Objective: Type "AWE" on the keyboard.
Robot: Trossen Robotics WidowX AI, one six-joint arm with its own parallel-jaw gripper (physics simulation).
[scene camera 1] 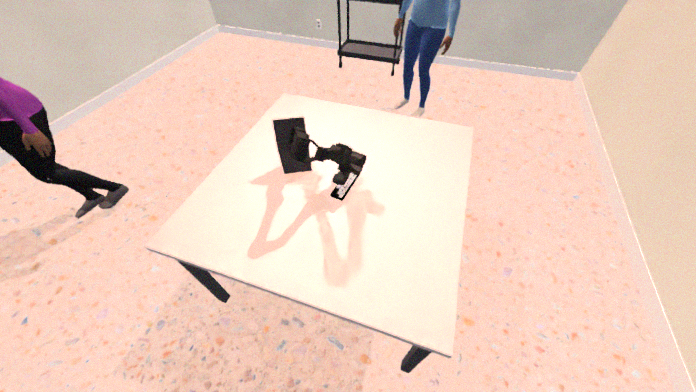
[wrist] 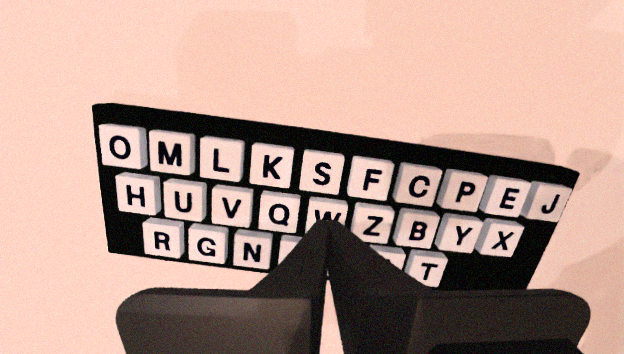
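Seen in the pictures: gripper, fingertip midpoint: (wrist: 326, 229); arm's base, origin of the base link: (scene camera 1: 296, 135).
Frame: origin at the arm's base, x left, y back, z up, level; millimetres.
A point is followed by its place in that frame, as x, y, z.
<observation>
The black keyboard (scene camera 1: 337, 195) @(-154, -234, -207) (wrist: 490, 272) @(-136, -215, -207) with white letter keys lies on the table. In the wrist view the W key (wrist: 327, 206) @(-59, -262, -202) is in the middle row, with its lower part hidden behind the fingertips. The E key (wrist: 509, 198) @(-136, -257, -202) is in the top row toward the right end. The A key (wrist: 392, 255) @(-86, -235, -202) is in the bottom row beside T, mostly hidden by the right finger. My gripper (wrist: 326, 229) @(-57, -252, -200) is shut and empty, its tips over the lower part of W; whether they touch it I cannot tell. In the scene view the arm partly covers the keyboard.
The arm's black base plate (scene camera 1: 294, 167) @(-41, 26, -180) is on the white table (scene camera 1: 400, 280) @(-512, -583, -217), left of the keyboard. A person in blue (scene camera 1: 427, 45) and a black shelf rack (scene camera 1: 370, 58) stand behind the table. Another person in purple and black (scene camera 1: 37, 130) is at the left.
</observation>
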